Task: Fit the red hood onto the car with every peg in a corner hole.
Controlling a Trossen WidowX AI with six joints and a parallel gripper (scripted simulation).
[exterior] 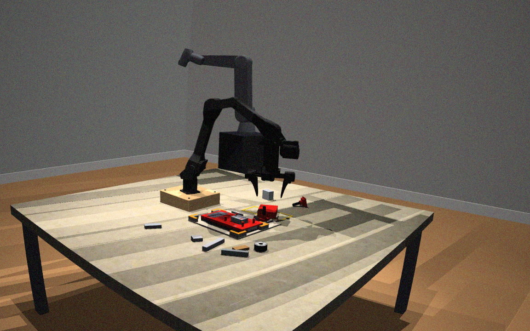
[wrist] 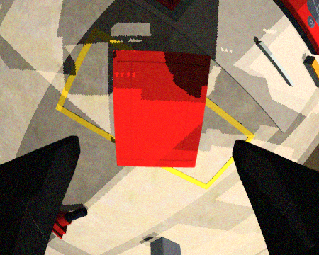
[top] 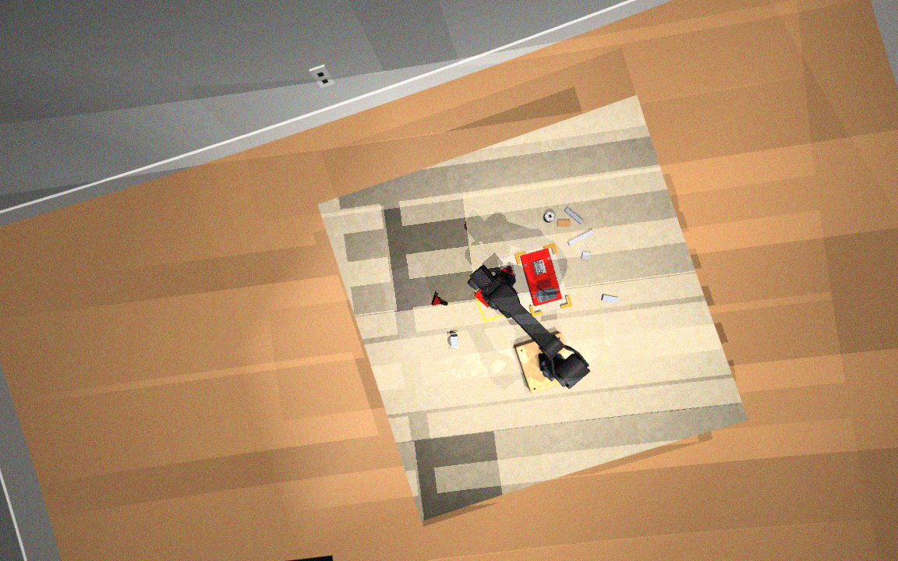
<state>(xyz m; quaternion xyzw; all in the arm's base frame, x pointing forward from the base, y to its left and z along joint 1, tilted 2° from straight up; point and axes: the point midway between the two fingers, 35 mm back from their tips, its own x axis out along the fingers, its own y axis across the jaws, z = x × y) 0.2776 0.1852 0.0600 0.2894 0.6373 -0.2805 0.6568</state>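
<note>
Now: the red hood 50 mm below my gripper tip. Also, from my gripper tip: wheel 270 mm to the right, 260 mm ahead, 60 mm below; then grey engine block 200 mm to the right, 70 mm ahead, 40 mm below; then wooden chip 320 mm to the right, 230 mm ahead, 60 mm below.
</note>
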